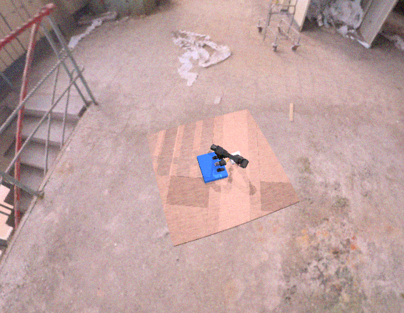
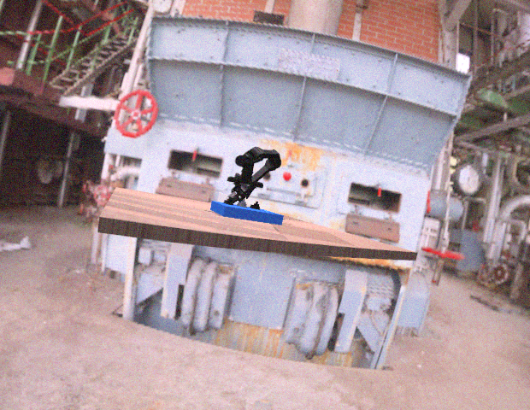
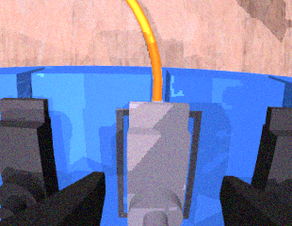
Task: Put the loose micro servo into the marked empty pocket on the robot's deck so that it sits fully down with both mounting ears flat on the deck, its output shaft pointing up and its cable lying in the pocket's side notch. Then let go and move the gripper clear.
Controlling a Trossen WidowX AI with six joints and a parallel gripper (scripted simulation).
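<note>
My gripper tip is 12 cm short of the blue deck, 6 cm above it and 1 cm to the left of it.
</note>
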